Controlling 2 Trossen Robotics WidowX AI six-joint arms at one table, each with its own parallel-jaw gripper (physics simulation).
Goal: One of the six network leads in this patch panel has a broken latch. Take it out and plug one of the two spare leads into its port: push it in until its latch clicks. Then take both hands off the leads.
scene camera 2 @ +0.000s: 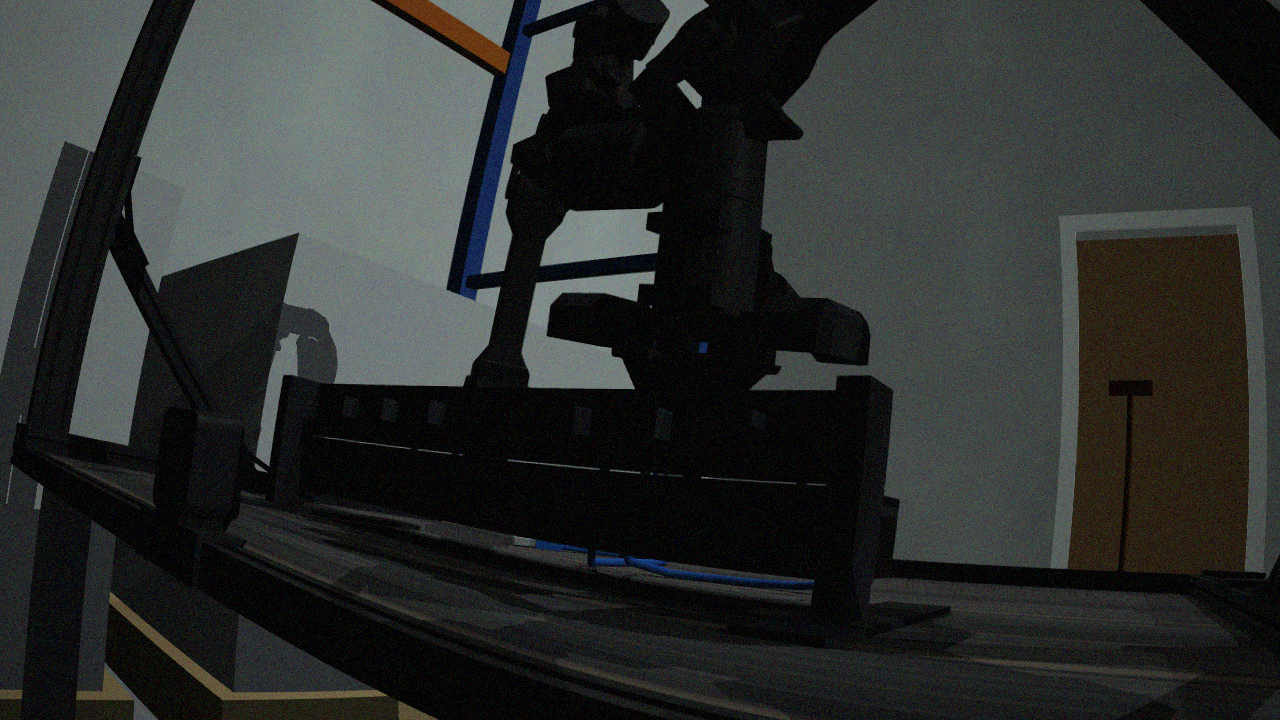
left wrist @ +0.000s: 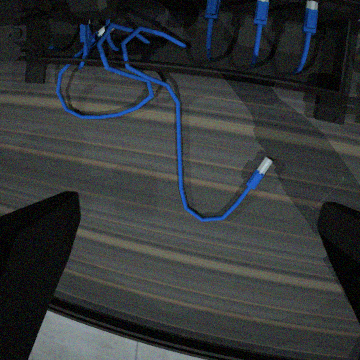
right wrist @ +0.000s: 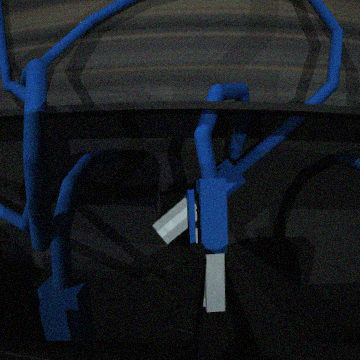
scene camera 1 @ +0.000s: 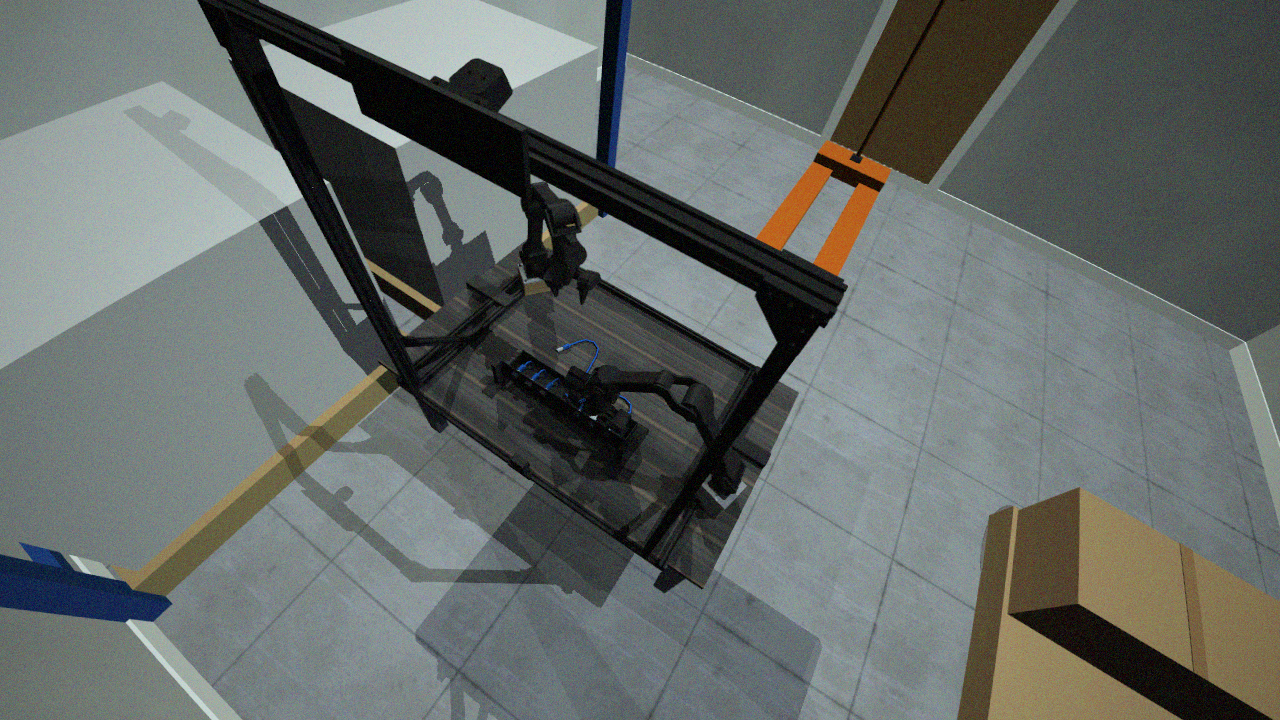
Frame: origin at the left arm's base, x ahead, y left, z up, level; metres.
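Seen in the pictures: left gripper, fingertip midpoint: (left wrist: 204, 210) (scene camera 1: 569, 300); right gripper, fingertip midpoint: (left wrist: 83, 21) (right wrist: 213, 254) (scene camera 1: 597, 415); right arm's base at its link origin: (scene camera 1: 722, 484).
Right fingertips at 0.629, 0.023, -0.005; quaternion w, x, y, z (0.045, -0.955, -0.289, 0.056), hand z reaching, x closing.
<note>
Offsets run from my right fingertips to a thing's top centre, as dx, dy, dz. "pt": to the spot under its first point.
The dark patch panel @(-0.079, -0.077, +0.045) (scene camera 1: 617, 428) (scene camera 2: 572, 501) stands on the table; in the left wrist view three blue leads @(pt -0.176, -0.141, +0.031) (left wrist: 261, 12) are plugged in at its right. A loose lead's plug @(-0.310, -0.010, -0.051) (scene camera 1: 561, 348) (left wrist: 259, 173) lies on the table. My left gripper (scene camera 1: 571, 288) (left wrist: 204, 210) is open and empty above the table, behind that plug in scene camera 1. My right gripper (scene camera 1: 581, 400) (right wrist: 213, 254) is shut on a lead's plug @(pt -0.009, +0.012, +0.000) (right wrist: 213, 215), its pale end pointing down the picture at the panel. Another pale-ended plug @(pt -0.016, -0.009, -0.030) (right wrist: 172, 220) lies tilted beside it. The broken latch cannot be made out.
Another blue plug @(pt -0.033, -0.032, +0.031) (right wrist: 55, 310) sits at the lower left of the right wrist view, with cables looping above it. Looped blue cable @(pt -0.060, +0.117, -0.058) (left wrist: 82, 116) lies before the panel. A black frame (scene camera 1: 680, 219) spans the table. The panel's end post @(+0.133, +0.028, +0.045) (scene camera 2: 854, 501) rises near the right arm.
</note>
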